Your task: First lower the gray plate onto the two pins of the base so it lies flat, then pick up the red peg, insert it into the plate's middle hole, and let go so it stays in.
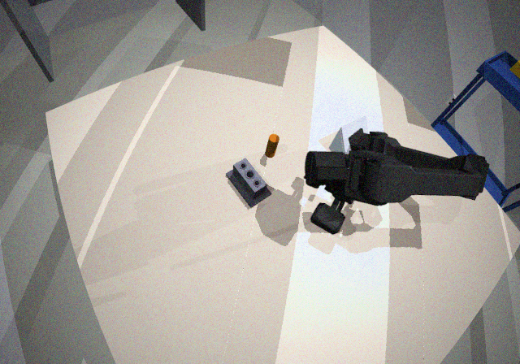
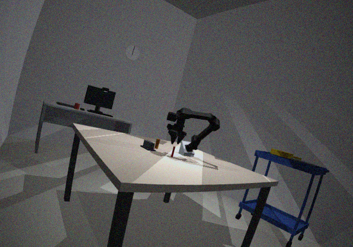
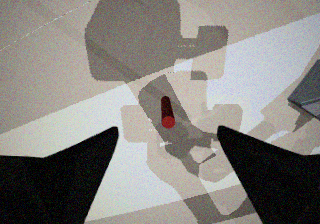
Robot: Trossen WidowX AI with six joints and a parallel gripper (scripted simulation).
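The red peg is 60 mm below my gripper tip. The rest, counted from my gripper tip: gray plate (90 mm ahead, 190 mm to the right, 50 mm below); then orange cylinder (30 mm behind, 230 mm to the right, 60 mm below); then base (90 mm ahead, 190 mm to the right, 90 mm below).
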